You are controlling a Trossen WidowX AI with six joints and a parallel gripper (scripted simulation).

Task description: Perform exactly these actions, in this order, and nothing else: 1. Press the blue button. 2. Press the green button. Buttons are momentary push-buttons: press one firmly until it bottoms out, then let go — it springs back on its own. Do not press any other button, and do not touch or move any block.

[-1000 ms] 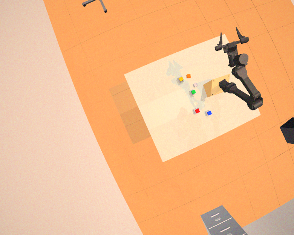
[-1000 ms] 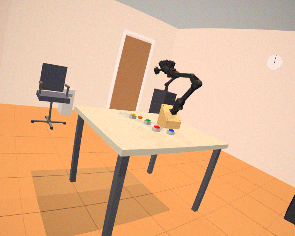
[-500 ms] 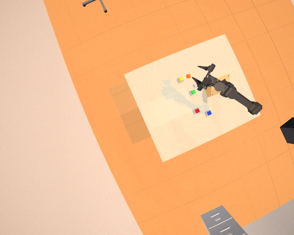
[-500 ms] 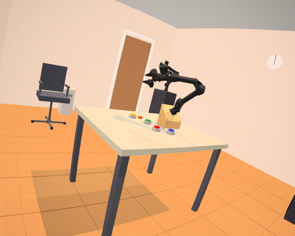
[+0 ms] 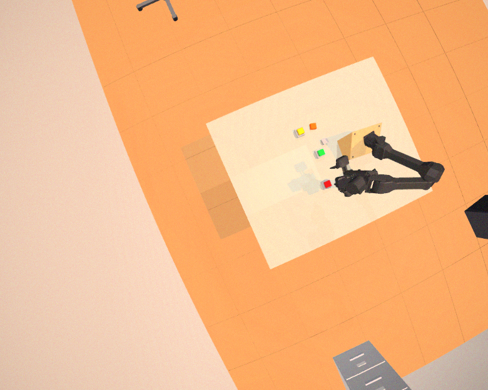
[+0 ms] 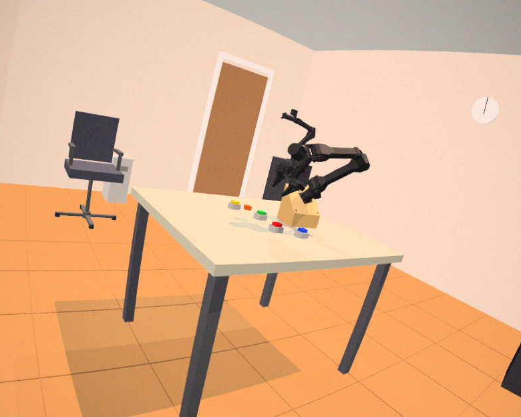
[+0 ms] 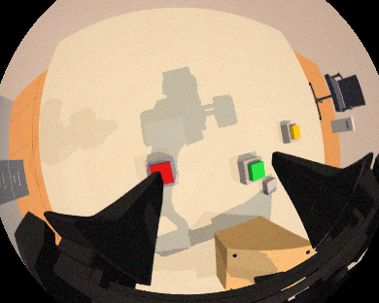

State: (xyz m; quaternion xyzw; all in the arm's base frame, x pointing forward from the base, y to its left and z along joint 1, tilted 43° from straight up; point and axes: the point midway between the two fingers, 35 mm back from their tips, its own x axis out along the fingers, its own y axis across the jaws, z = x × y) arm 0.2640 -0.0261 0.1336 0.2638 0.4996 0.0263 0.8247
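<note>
The blue button is 140 mm below my gripper tip, 120 mm to the left of it and 100 mm behind it. Also, from my gripper tip: red button (140 mm below, 40 mm to the left, 10 mm behind); then green button (140 mm below, 120 mm to the right, 70 mm behind); then yellow button (280 mm to the right, 140 mm below, 30 mm behind).
</note>
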